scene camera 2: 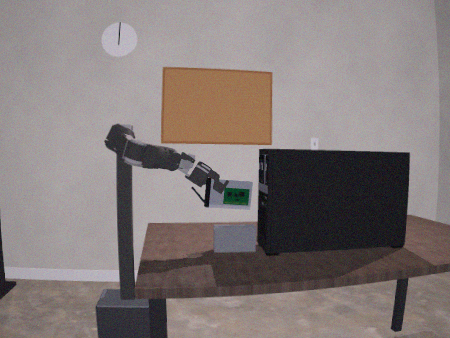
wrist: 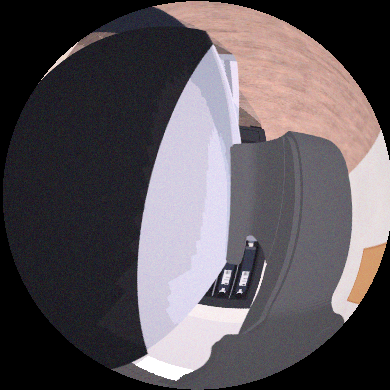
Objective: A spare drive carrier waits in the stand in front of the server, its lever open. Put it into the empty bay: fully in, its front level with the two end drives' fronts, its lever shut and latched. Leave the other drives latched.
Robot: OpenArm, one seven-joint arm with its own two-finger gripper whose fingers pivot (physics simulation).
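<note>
The spare drive carrier [scene camera 2: 240,184] [wrist: 185,200], silver with a green board and a black front, is in the air above the stand [scene camera 2: 235,239] [wrist: 231,75], nearly level. Its rear end is a small gap in front of the server [scene camera 2: 335,200]. Its top edge is well below the server's top. The lever [scene camera 2: 198,195] sticks out open from its front. My gripper [scene camera 2: 220,187] [wrist: 203,203] is shut on the carrier near its black front; one finger is hidden behind the carrier in the wrist view. Two latched-looking drives [wrist: 226,279] [wrist: 244,275] show in the server; the empty bay cannot be made out.
The server and the grey stand rest on the brown table [scene camera 2: 175,280] [wrist: 310,75], the stand close to the server's front. A cork board [scene camera 2: 217,106] and a clock [scene camera 2: 119,39] hang on the wall behind. The arm's post [scene camera 2: 125,225] stands at the table's left end.
</note>
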